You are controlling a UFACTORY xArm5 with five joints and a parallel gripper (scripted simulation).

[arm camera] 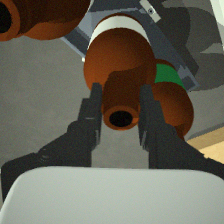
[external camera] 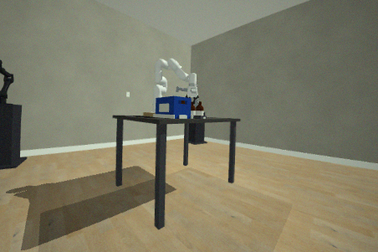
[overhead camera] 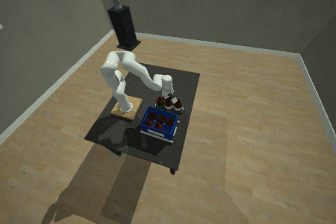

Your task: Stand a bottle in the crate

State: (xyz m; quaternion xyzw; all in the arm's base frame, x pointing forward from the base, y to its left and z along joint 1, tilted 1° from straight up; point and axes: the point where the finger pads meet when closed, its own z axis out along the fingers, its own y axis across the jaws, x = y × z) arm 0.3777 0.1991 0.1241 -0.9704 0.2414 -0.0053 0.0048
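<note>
My hand is 140 mm above the tray. Round my hand: blue crate 30 mm ahead, 230 mm to the right, 70 mm below.
</note>
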